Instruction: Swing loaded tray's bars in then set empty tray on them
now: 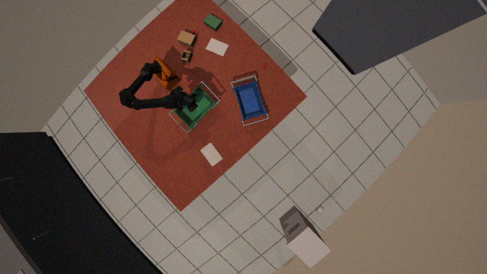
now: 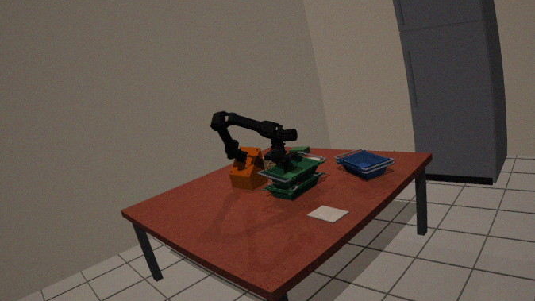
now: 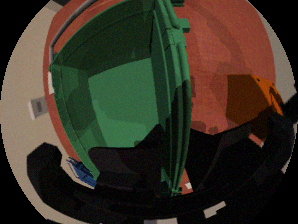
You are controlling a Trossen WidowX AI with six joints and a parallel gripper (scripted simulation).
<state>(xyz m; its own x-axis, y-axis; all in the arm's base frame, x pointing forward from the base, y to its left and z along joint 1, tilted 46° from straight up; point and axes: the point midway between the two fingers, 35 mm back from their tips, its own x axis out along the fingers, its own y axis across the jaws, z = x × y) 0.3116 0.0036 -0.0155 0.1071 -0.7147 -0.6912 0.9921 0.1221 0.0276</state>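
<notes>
My gripper tip is now 7 cm short of the green tray and 2 cm below it. Round my gripper tip: tan box: 41 cm behind, 27 cm to the left, 6 cm below; then green block: 39 cm behind, 50 cm to the left, 7 cm below.
</notes>
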